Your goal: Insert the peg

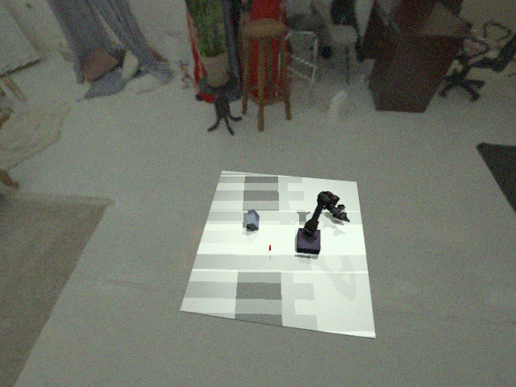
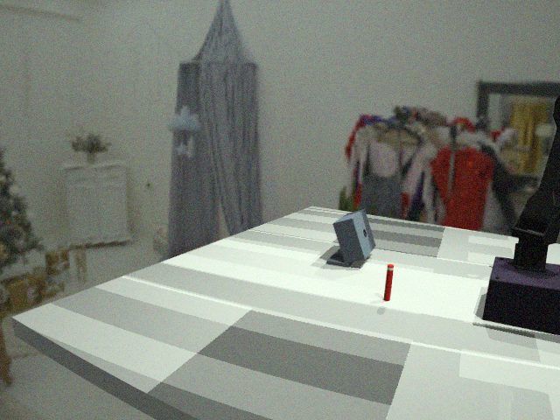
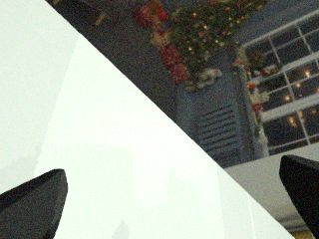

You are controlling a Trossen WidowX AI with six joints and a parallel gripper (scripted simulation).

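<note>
Now: gripper tip 600 mm short of the red peg, 260 mm to the right of it and 30 mm above it. The rest, counted from my gripper tip: sloped panel 750 mm ahead, 50 mm to the left, 20 mm below.
</note>
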